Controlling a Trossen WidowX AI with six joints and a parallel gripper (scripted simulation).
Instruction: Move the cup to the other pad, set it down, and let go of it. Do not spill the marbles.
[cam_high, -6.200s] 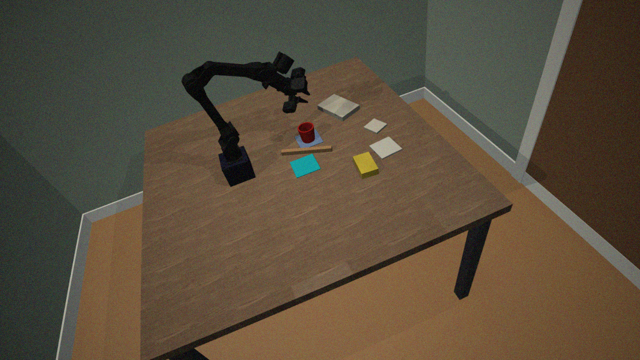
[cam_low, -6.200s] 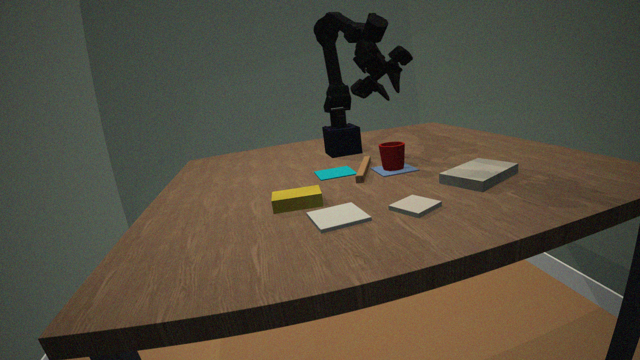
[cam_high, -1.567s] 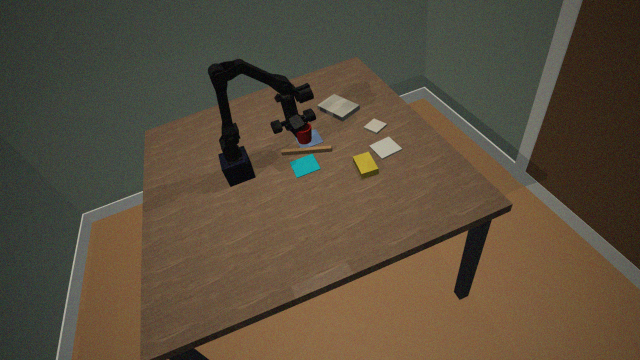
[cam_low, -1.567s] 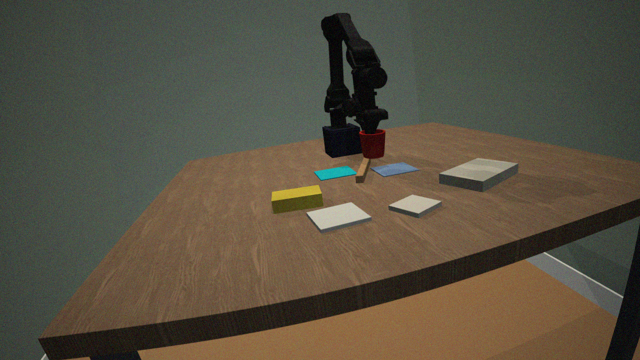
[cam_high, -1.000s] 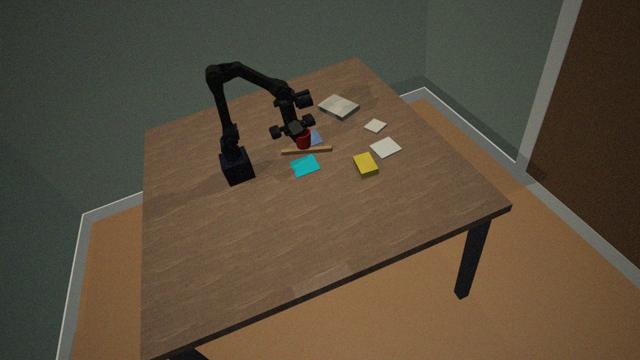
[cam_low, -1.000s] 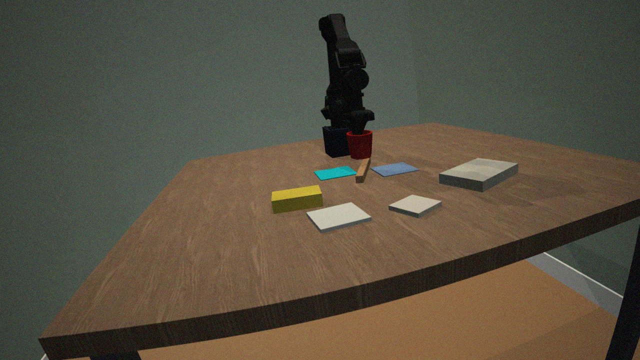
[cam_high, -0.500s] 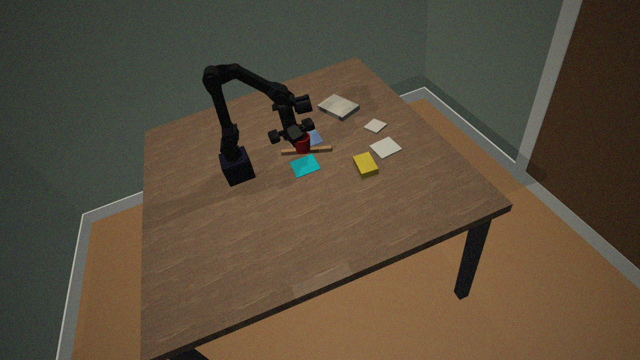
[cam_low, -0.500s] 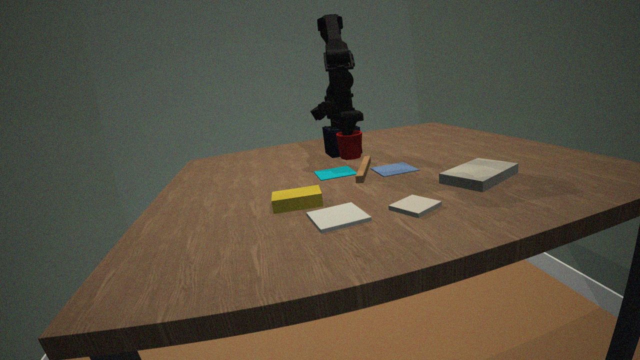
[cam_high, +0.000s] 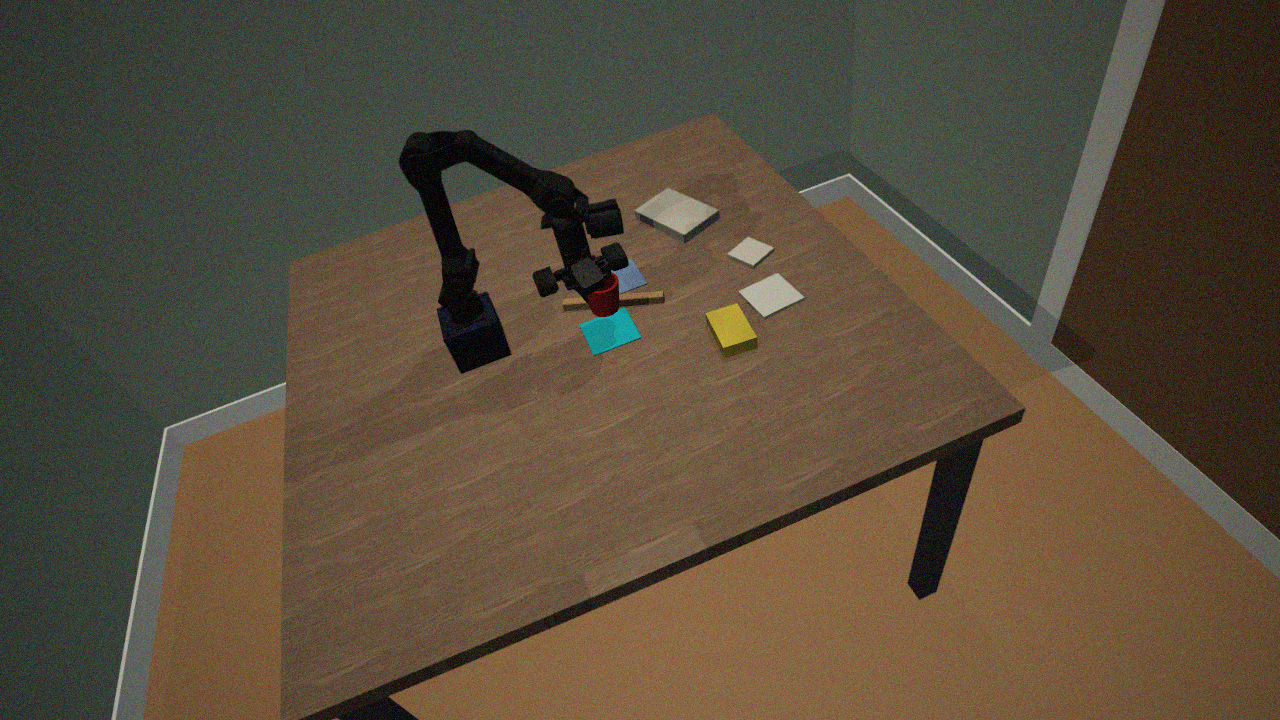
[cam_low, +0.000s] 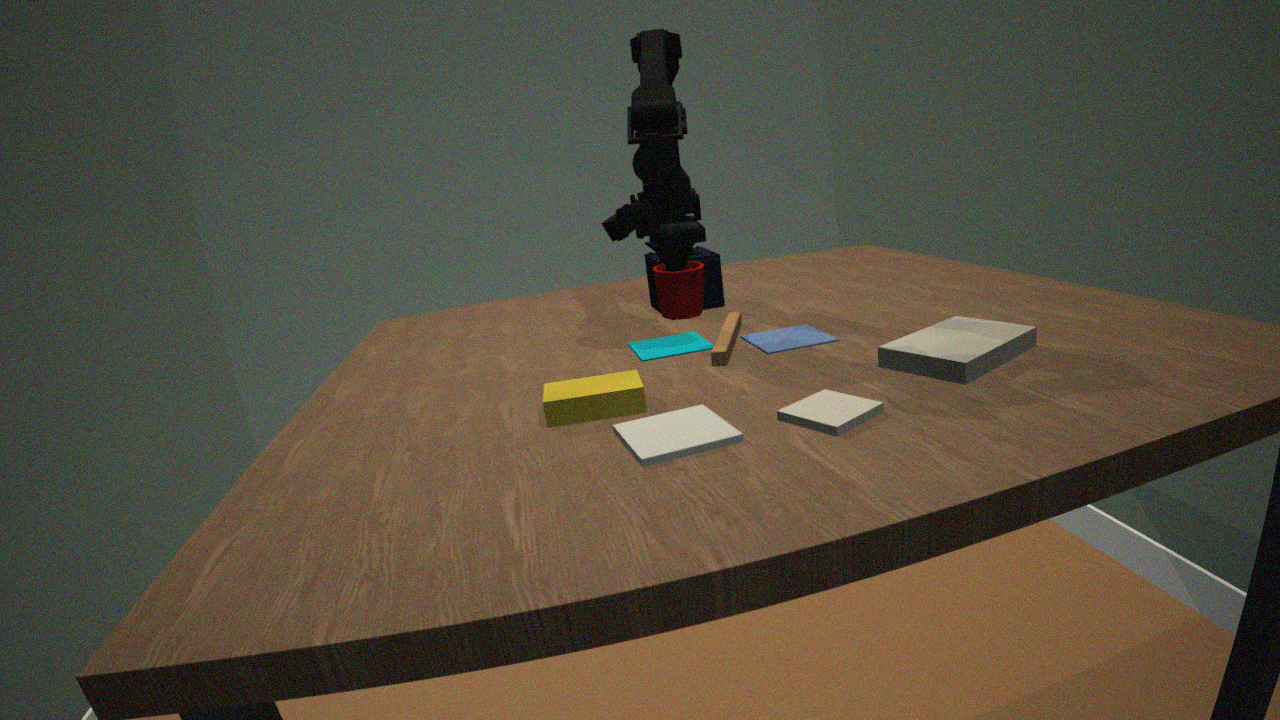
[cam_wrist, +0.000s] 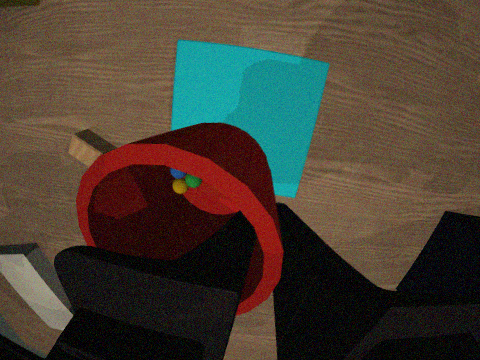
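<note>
Right now the cyan pad is 20 mm ahead of my gripper tip, 20 mm to the right of it and 90 mm below it. The rest, counted from my gripper tip: red cup: 30 mm ahead; then blue pad: 110 mm ahead, 130 mm to the left, 90 mm below; then wooden stick: 60 mm ahead, 50 mm to the left, 80 mm below.
</note>
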